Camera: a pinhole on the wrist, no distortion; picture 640 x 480 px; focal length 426.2 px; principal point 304.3 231.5 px. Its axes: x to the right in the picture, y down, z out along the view. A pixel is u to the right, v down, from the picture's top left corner.
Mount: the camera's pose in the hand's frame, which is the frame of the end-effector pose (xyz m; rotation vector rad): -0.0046 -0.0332 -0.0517 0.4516 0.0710 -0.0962
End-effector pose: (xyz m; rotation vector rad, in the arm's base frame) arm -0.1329 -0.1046 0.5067 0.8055 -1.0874 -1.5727
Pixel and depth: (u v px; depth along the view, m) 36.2 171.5 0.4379
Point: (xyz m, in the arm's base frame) -0.4621 0.2546 0.3851
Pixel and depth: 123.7 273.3 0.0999
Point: -0.1870 -0.0488 0.4624
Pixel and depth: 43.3 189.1 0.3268
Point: -0.3719 0.1558 0.4162
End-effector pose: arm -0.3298 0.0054 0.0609 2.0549 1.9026 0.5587
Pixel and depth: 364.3 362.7 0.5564
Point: -0.1996 0.1614 -0.4434
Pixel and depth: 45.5 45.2 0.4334
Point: -0.5446 -0.2112 -0.3801
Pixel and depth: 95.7 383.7 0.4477
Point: -0.1980 -0.1481 -0.3752
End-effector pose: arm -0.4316 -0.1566 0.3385 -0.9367 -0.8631 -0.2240
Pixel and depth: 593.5 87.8 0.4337
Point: -0.5719 -0.1345 0.8570
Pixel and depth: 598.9 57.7 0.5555
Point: -0.6206 -0.1456 1.0208
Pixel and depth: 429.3 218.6 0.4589
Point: -0.6555 -0.0159 0.7066
